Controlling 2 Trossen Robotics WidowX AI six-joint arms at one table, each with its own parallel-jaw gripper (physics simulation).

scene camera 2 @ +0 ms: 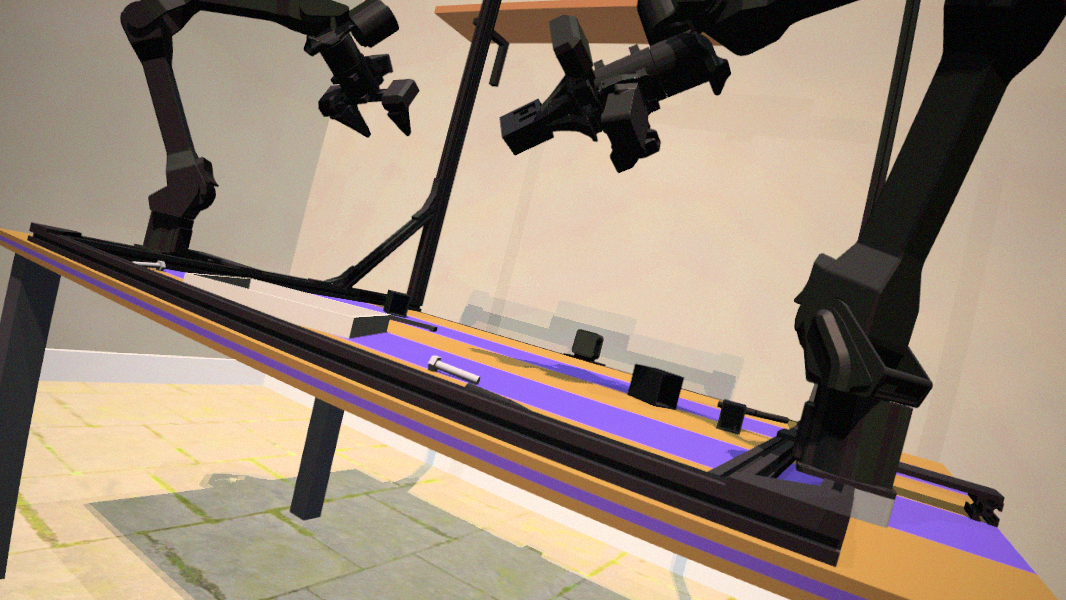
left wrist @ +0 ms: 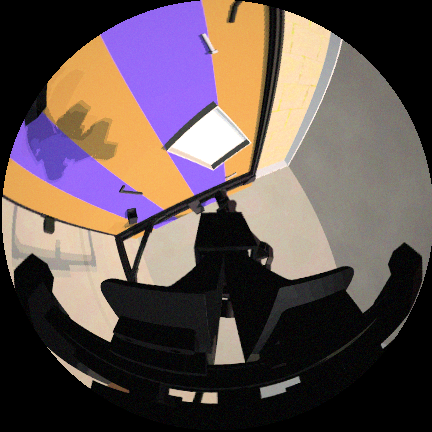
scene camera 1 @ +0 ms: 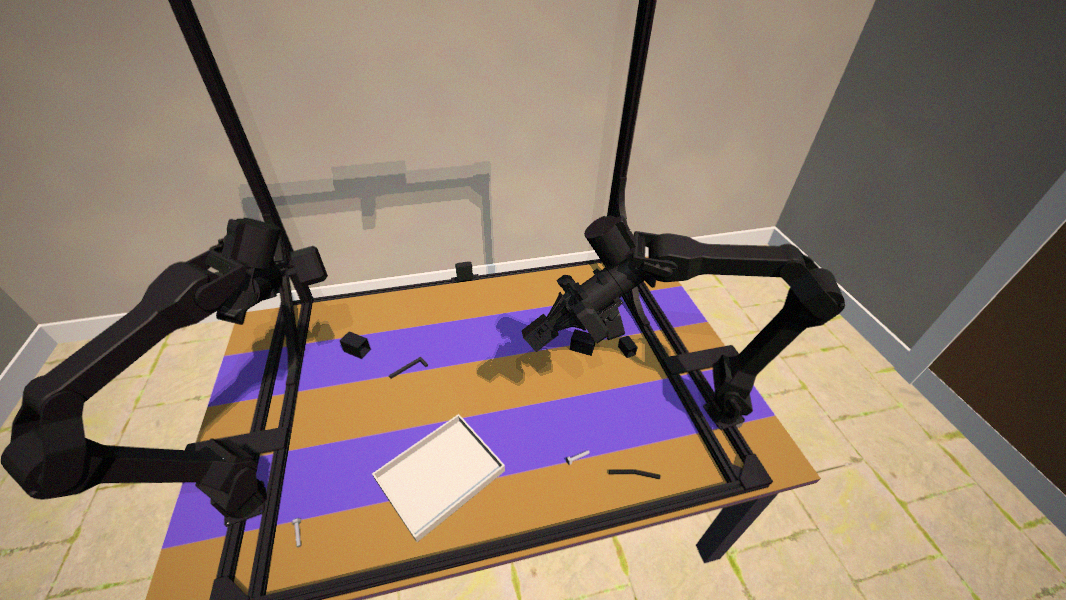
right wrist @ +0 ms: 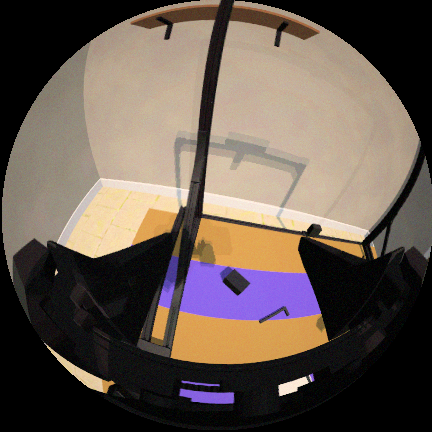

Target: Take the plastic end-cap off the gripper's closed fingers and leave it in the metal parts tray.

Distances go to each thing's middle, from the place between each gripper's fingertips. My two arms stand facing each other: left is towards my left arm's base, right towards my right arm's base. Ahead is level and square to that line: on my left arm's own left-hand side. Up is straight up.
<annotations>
I see the plastic end-cap [scene camera 2: 521, 130] right at my left hand. Also, from my left hand: metal parts tray [scene camera 1: 428, 482] (260 mm below, 210 mm to the right, 80 mm ahead).
My right hand is 300 mm short of the metal parts tray, 240 mm to the right of it and 300 mm above it. Round my right hand: plastic end-cap: 210 mm ahead, 450 mm to the left, 40 mm below.
</annotations>
